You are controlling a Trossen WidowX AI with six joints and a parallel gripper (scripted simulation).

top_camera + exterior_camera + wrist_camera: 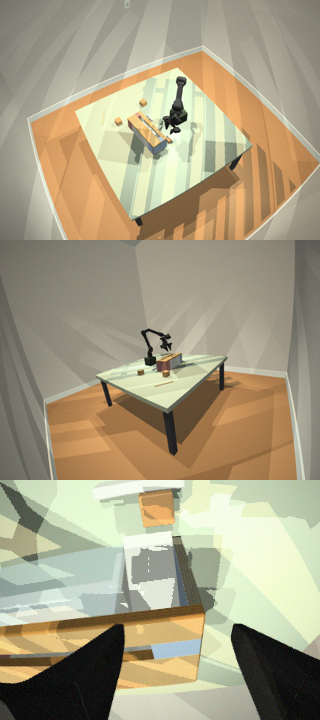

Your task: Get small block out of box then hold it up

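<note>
Now: the block 150 mm below my gripper tip and 20 mm behind it. Also, from my gripper tip: thin wooden stick: 570 mm to the right, 390 mm ahead, 160 mm below; then long box: 160 mm to the right, 100 mm below, 90 mm ahead.
</note>
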